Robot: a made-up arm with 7 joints.
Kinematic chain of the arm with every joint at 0, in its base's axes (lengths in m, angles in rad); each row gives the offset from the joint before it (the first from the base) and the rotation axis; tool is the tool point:
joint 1: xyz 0 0 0.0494 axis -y
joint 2: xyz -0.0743 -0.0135 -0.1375 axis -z
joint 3: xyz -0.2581 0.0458 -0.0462 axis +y
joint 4: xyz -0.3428 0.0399 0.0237 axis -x
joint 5: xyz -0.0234 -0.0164 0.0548 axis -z
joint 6: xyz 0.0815 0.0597 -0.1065 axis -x
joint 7: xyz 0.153 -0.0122 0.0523 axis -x
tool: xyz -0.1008 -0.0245 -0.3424
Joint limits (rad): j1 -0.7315..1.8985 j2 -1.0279..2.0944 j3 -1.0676..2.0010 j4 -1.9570..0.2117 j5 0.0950..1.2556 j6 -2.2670..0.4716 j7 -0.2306..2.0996
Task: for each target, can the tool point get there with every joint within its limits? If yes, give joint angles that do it. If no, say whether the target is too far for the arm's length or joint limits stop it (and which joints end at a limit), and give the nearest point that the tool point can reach.
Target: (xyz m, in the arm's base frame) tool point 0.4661 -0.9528 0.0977
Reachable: no: joint limits stop it (at a limit: joint 1, joint 2, joint 4, joint 7) | nearest point 0.4651 -0.7709 -0.0361 | short by 0.226 m
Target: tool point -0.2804 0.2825 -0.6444
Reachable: yes | joints 1.1570 0.0218 1.3005 -0.7228 0.6136 -1.8530 1.8765
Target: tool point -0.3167 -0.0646 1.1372
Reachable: no: joint limits stop it (at a limit: joint 1, joint 5, joint 7) | nearest point -0.3390 -0.0533 0.8184 | short by 0.320 m
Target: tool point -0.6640 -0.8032 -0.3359
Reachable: no: joint limits stop it (at a limit: joint 2, joint 5, joint 7) | nearest point -0.6265 -0.7417 -0.3141 | short by 0.075 m
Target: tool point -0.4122 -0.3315 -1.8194
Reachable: no: too far | nearest point -0.2273 -0.1823 -0.9810 | short by 0.871 m
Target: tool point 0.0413 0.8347 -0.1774
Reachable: yes | joints 0.5233 1.7318 0.2146 -0.6948 1.0299 -0.1687 1.6923
